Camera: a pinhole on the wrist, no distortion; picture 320 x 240 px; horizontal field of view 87.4 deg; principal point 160.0 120.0 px. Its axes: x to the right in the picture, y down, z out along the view. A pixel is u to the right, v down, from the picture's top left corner.
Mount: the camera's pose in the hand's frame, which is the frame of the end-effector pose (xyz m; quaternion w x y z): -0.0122 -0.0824 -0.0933 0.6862 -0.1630 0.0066 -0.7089
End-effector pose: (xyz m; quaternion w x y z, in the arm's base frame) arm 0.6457 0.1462 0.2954 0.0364 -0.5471 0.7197 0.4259
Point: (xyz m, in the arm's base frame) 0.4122 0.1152 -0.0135
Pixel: 154.9 192.8
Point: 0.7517 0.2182 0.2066
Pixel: 275.0 25.7
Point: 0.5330 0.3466 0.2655
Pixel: 104.5 31.4
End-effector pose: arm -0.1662 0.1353 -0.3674 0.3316 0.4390 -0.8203 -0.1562
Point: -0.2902 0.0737 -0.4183
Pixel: 129.0 141.8
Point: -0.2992 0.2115 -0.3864
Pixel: 49.5 73.5
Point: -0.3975 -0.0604 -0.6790
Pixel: 216.4 128.4
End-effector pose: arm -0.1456 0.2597 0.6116 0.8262 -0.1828 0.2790 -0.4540
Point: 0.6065 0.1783 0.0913
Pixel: outside the picture
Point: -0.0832 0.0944 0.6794
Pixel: 192.0 212.8
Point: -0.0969 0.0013 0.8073
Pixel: 274.4 204.8
